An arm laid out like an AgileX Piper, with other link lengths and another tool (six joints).
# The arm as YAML. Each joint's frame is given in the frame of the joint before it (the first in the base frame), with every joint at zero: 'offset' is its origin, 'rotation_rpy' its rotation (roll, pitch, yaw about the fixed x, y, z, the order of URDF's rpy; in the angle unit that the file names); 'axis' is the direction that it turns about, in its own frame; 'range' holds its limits. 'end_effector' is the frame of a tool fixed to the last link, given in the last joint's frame.
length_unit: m
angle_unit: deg
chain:
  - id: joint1
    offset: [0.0, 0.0, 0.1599]
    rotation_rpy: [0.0, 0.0, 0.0]
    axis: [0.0, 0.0, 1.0]
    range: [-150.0, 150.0]
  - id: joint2
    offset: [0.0, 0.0, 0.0]
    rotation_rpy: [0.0, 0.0, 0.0]
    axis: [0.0, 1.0, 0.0]
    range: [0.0, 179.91]
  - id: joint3
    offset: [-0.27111, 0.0, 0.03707]
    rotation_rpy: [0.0, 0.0, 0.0]
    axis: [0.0, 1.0, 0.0]
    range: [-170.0, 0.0]
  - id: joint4
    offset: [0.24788, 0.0, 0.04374]
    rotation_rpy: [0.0, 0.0, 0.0]
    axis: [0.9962, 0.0, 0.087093]
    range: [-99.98, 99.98]
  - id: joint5
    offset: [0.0, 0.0, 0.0]
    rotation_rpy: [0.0, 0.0, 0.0]
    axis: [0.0, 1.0, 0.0]
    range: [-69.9, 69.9]
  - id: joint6
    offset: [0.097, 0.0, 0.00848]
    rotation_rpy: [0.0, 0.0, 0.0]
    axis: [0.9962, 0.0, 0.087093]
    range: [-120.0, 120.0]
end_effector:
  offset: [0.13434, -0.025, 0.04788]
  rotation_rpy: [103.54, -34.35, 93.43]
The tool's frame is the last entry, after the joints.
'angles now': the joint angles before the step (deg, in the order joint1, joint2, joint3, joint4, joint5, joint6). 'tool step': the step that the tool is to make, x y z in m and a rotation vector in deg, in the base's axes. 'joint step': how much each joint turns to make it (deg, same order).
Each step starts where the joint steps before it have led.
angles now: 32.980, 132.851, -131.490, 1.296, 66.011, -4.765
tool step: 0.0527, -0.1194, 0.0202, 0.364, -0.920, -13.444
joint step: -12.078, -1.119, -2.027, -0.802, 2.141, 1.505
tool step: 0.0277, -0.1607, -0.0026, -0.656, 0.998, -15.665
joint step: -15.459, 0.024, -0.056, -0.495, 1.148, 0.174
